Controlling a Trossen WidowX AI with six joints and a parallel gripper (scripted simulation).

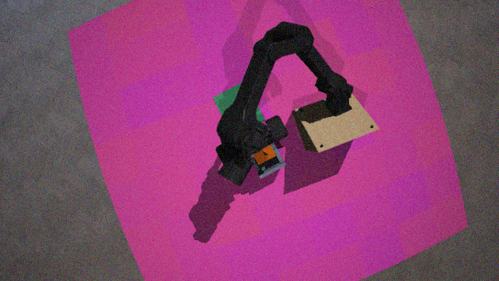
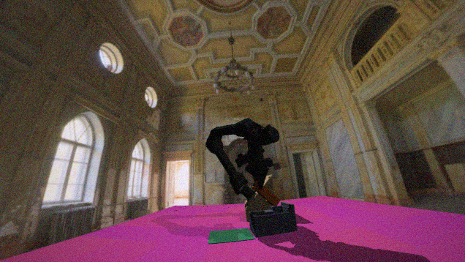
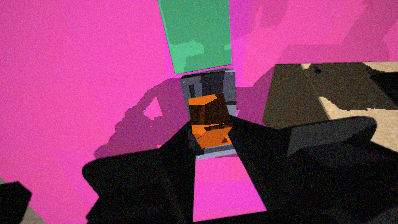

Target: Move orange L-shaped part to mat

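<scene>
The green mat lies 1 cm behind my gripper tip, 12 cm to the right of it and 17 cm below it. The rest, counted from my gripper tip: orange l-shaped part: 2 cm behind, 3 cm to the left, 3 cm below.
</scene>
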